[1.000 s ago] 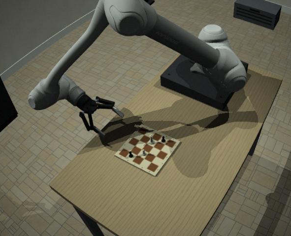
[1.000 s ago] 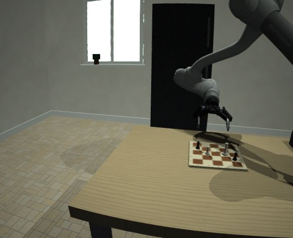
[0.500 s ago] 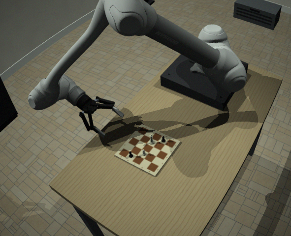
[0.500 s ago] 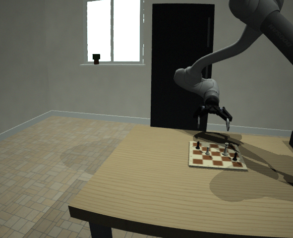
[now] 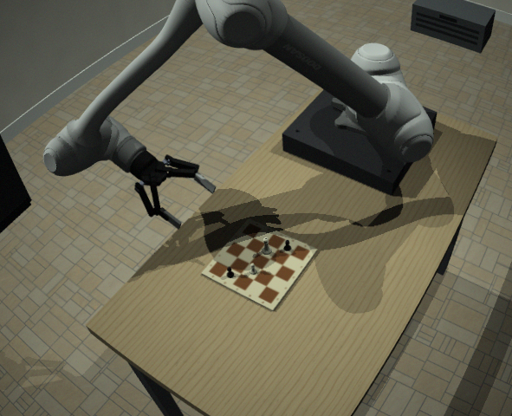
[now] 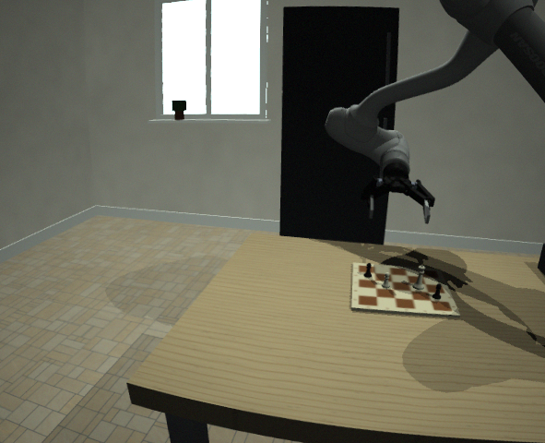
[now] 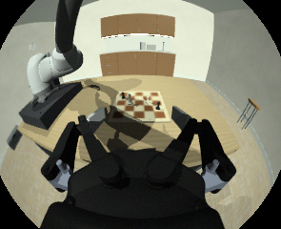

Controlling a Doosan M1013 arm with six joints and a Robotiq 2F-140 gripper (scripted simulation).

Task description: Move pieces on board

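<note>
My gripper is now 20 mm past the tall white piece, 190 mm to the right of it and 80 mm above it. The rest, counted from my hand: small white piece 60 mm ahead, 190 mm to the left, 90 mm below; then small chessboard 20 mm ahead, 190 mm to the left, 110 mm below.
</note>
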